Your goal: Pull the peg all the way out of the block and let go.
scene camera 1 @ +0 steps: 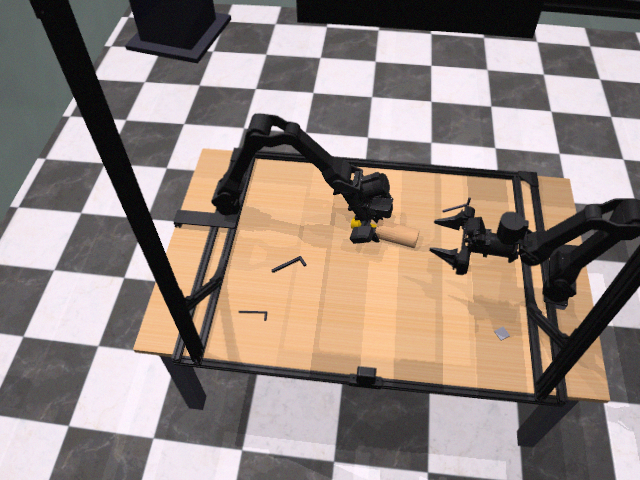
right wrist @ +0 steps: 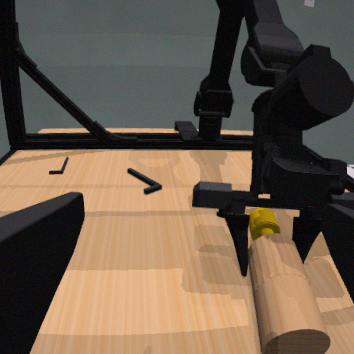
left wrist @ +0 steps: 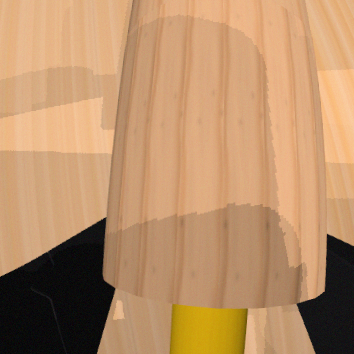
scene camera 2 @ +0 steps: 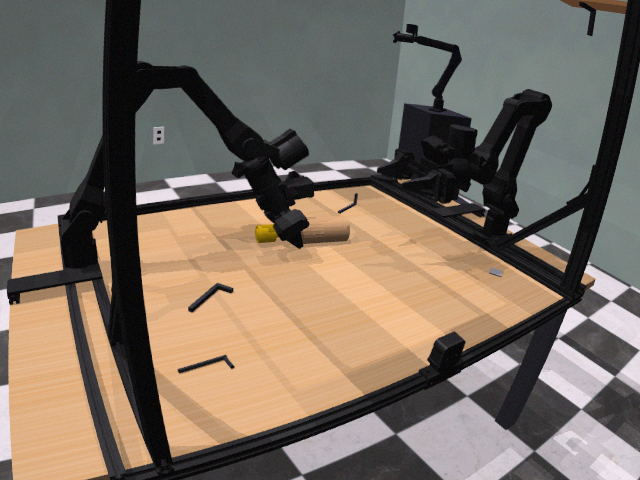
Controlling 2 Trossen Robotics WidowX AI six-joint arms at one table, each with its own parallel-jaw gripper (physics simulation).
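Places are measured from the left arm's base along level axes (x ahead, y left, z up), in millimetres.
Pixels of known places: left gripper, fingertip midpoint: [scene camera 1: 380, 234] [left wrist: 202, 227] [scene camera 2: 296, 241]; right gripper, fingertip midpoint: [scene camera 1: 431, 235] [right wrist: 207, 211] [scene camera 2: 389, 177]; left arm's base, origin of the base link: [scene camera 1: 227, 209] [right wrist: 208, 137] [scene camera 2: 80, 264]; right arm's base, origin of the base link: [scene camera 1: 555, 294] [scene camera 2: 494, 232].
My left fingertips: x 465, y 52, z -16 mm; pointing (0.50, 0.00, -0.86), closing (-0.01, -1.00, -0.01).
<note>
For each thing: its top centre in the pictures, then the offset to it from my left fingertips. "spot": a spot on its surface instead.
- wooden cylindrical block, middle of its top: [right wrist: 290, 272] [scene camera 2: 320, 217] [scene camera 1: 397, 227] dx +48, dy -2, dz +52 mm
- yellow peg, middle of its top: [right wrist: 272, 233] [scene camera 2: 286, 224] [scene camera 1: 372, 223] dx -26, dy +1, dz +41 mm
- black key, middle of its top: [scene camera 2: 348, 197] [scene camera 1: 457, 201] dx +198, dy +169, dz +28 mm
- small grey square, surface spot: [scene camera 2: 495, 271] [scene camera 1: 501, 332] spot: dx +384, dy -224, dz -1 mm
The wooden cylindrical block [scene camera 1: 403, 236] [scene camera 2: 330, 230] [left wrist: 215, 125] [right wrist: 282, 290] lies on its side on the table. The yellow peg [scene camera 1: 355, 224] [scene camera 2: 265, 233] [left wrist: 209, 327] [right wrist: 262, 217] sticks out of its end, the wide head outside and part of its shaft showing. My left gripper [scene camera 1: 376, 230] [scene camera 2: 298, 235] [left wrist: 202, 227] [right wrist: 268, 276] is shut on the block, one finger on each side at the peg end; the block hides the fingertips in the left wrist view. My right gripper [scene camera 1: 433, 236] [scene camera 2: 390, 178] is open and empty, beyond the block's far end.
Two black L-shaped keys [scene camera 1: 286, 264] [scene camera 2: 203, 298] [right wrist: 144, 178] lie on the table at the left; another black key [scene camera 1: 454, 208] [scene camera 2: 347, 207] lies near my right gripper. A small grey square [scene camera 1: 501, 333] [scene camera 2: 495, 271] lies at the right. Black rails edge the table.
</note>
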